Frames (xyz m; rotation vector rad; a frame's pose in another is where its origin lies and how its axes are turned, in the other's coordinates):
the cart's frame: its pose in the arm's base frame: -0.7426 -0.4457 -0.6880 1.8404 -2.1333 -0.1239
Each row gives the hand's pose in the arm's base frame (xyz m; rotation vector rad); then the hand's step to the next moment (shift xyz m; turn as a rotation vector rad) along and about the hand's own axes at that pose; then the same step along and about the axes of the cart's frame.
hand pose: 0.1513 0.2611 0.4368 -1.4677 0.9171 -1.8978
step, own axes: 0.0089 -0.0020 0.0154 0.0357 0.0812 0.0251
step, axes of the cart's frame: 0.0084 -0.0110 -0.0114 0.0699 -0.0412 0.0437
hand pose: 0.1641 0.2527 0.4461 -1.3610 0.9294 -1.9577
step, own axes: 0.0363 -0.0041 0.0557 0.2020 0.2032 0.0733
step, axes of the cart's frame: 0.0387 -0.0353 -0.0412 0.2773 -0.0763 0.0690
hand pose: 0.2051 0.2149 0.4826 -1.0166 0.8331 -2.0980
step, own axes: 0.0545 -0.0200 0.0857 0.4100 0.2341 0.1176
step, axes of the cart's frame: 0.0610 -0.0240 -0.0801 0.4844 -0.0322 0.0324
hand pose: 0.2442 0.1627 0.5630 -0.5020 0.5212 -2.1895
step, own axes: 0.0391 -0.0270 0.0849 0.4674 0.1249 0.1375
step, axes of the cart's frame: 0.0473 0.0162 -0.0835 0.4961 0.0798 -0.0217
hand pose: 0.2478 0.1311 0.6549 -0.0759 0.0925 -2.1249
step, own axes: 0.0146 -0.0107 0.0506 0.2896 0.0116 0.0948
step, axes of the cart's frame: 0.0193 0.0240 -0.0440 0.2834 0.1114 -0.0172
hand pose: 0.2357 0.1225 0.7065 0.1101 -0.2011 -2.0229
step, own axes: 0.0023 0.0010 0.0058 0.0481 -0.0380 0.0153
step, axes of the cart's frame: 0.0031 0.0023 -0.0050 0.0329 0.0524 0.0126
